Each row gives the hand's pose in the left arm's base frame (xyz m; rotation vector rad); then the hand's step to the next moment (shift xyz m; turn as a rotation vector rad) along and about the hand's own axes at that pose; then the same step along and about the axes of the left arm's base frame.
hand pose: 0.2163 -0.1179 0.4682 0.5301 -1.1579 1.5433
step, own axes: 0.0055 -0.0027 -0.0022 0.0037 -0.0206 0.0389
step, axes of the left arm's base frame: 0.0013 0.0044 0.0046 0.0085 -0.0334 0.0277
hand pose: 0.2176 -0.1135 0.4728 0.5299 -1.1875 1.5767
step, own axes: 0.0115 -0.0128 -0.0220 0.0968 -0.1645 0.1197
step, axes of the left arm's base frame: 0.0125 0.0243 0.0057 0.0874 -0.0664 0.1968
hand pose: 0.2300 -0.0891 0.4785 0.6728 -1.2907 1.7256
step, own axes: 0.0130 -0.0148 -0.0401 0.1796 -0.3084 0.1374
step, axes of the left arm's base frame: 0.0093 0.0434 0.0049 0.1708 -0.0428 0.3395
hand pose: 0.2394 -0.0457 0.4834 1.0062 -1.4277 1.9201
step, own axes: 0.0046 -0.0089 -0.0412 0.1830 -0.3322 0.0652
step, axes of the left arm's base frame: -0.0059 0.0419 0.0021 0.1696 0.0331 0.3439
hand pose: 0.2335 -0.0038 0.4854 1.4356 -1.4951 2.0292
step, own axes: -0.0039 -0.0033 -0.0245 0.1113 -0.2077 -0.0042
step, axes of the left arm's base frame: -0.0096 0.0231 -0.0010 0.0824 0.0590 0.2128
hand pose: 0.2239 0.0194 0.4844 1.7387 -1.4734 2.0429
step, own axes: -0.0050 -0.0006 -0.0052 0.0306 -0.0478 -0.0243
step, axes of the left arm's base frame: -0.0016 0.0064 -0.0031 0.0004 0.0272 0.0554
